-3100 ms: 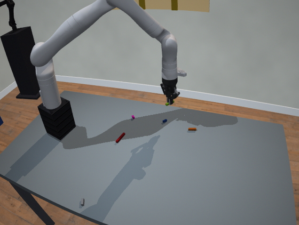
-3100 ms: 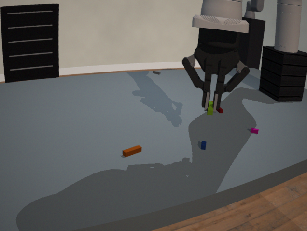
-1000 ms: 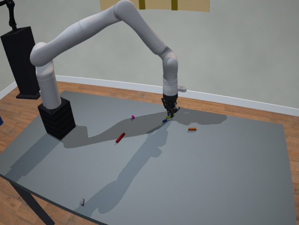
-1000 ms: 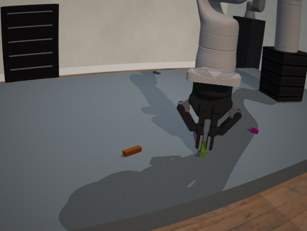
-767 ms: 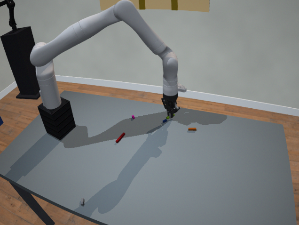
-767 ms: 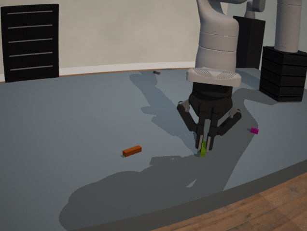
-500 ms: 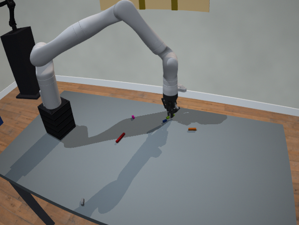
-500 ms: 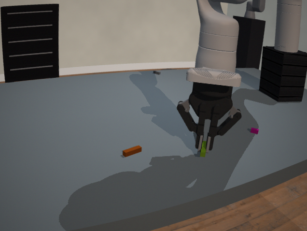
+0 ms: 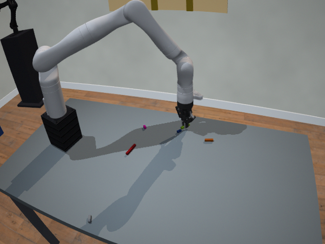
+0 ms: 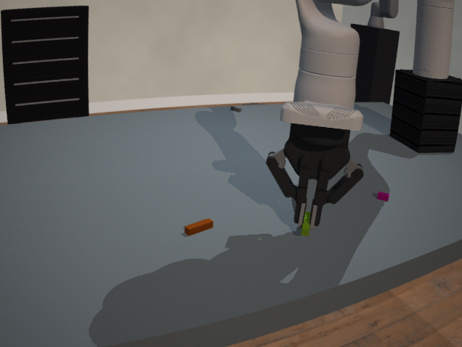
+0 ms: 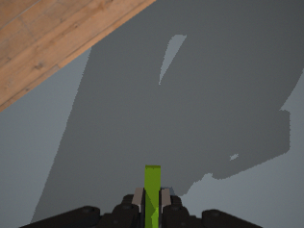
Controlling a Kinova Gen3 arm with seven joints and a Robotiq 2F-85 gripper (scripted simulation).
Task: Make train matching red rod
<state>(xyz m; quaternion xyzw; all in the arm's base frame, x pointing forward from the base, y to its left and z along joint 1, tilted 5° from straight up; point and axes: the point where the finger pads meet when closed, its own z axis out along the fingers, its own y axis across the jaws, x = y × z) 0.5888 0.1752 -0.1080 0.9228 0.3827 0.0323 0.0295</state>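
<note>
The lime rod is 1 cm below my hand. From my hand the other things lie so: magenta rod: 20 cm behind, 2 cm to the right, 3 cm below; red rod: 23 cm behind, 18 cm to the right, 3 cm below; orange rod: 12 cm ahead, 8 cm to the right, 3 cm below.
</note>
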